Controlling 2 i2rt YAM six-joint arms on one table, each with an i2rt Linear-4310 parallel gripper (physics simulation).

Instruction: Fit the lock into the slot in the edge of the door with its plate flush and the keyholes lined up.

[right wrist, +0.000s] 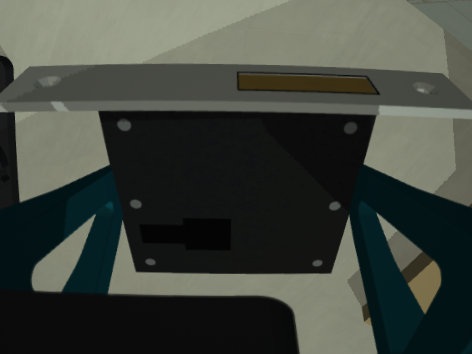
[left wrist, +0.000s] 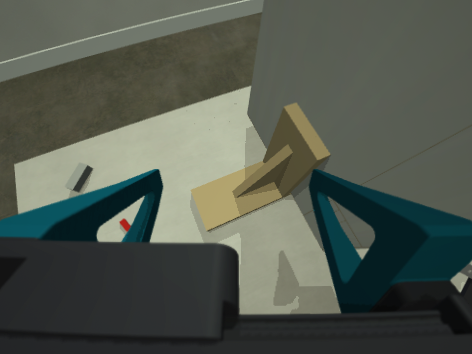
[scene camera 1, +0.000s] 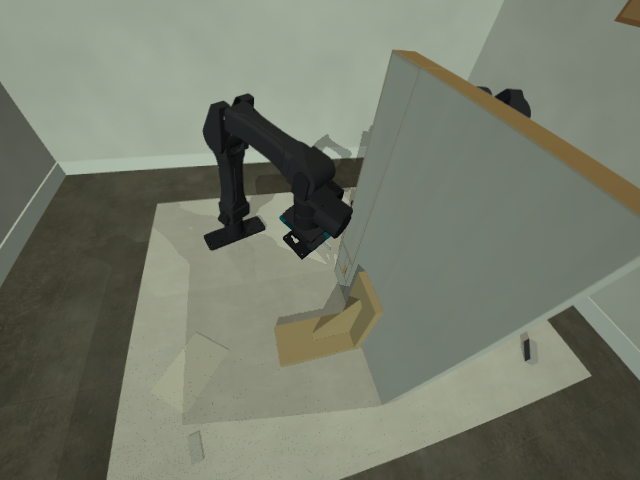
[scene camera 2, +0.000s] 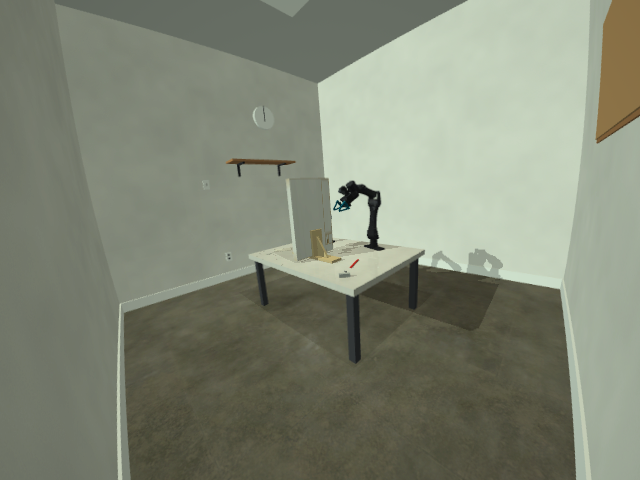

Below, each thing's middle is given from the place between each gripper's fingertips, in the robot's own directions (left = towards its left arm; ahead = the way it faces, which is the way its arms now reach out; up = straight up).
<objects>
Right now my right hand is 1 cm past the black lock [right wrist: 220, 168] and 1 cm to the right of it. From my right hand the other things lie so: grey door [scene camera 1: 474, 224]: 23 cm ahead, 10 cm to the left, 16 cm above; wooden bracket [scene camera 1: 305, 340]: 23 cm ahead, 10 cm to the left, 5 cm below.
The grey door lies 6 cm ahead of my left hand, 19 cm to the right of it and 5 cm below it. Round my left hand: wooden bracket: 6 cm ahead, 19 cm to the right, 26 cm below; then black lock: 19 cm behind, 29 cm to the right, 21 cm below.
</objects>
